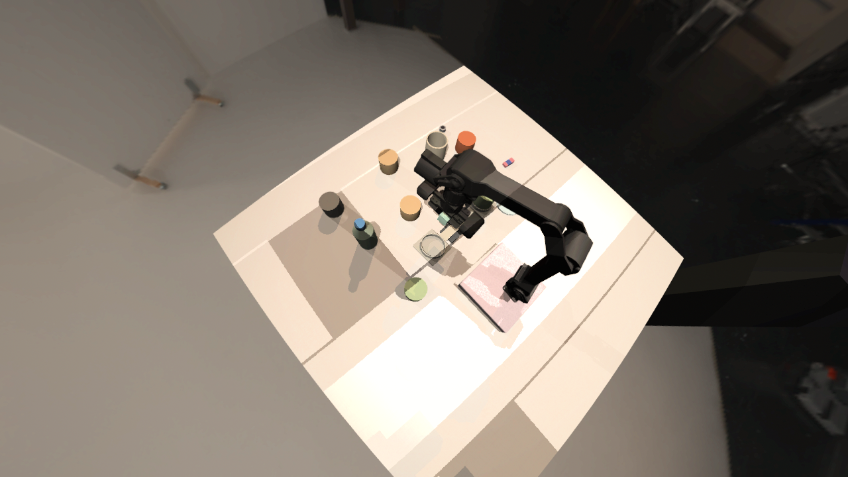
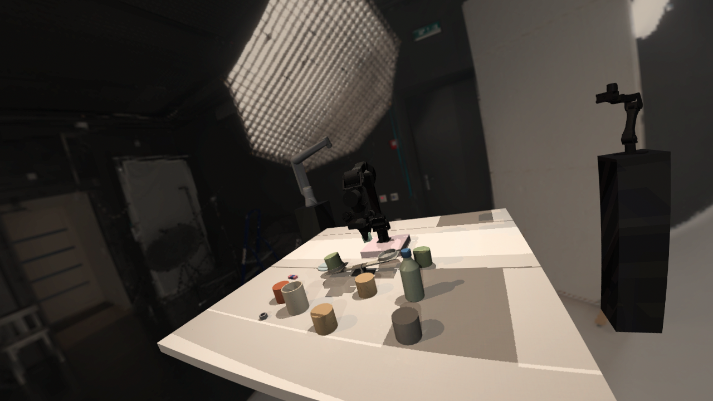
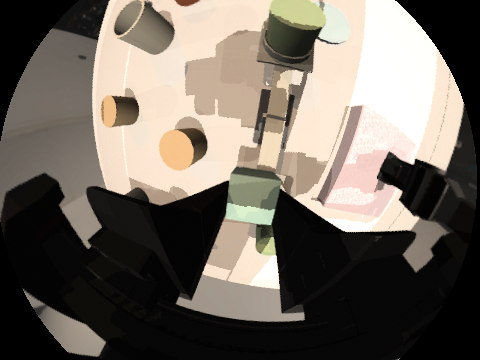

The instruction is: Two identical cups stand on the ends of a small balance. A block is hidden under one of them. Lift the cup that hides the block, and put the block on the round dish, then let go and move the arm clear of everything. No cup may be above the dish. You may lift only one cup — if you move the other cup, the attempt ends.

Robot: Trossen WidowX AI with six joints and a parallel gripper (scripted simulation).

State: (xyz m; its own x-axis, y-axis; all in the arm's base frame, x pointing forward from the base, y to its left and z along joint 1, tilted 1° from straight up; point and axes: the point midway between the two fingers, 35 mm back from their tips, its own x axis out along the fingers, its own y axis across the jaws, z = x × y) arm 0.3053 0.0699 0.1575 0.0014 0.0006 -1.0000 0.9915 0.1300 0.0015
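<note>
The pale blue round dish lies 300 mm to the right of my gripper tip, 160 mm below it and 70 mm behind it. Round my gripper tip: bottle with blue cap: 200 mm to the left, 140 mm ahead, 50 mm below; pale green block: 10 mm above; grey mug: 260 mm ahead, 210 mm to the right, 120 mm below.
</note>
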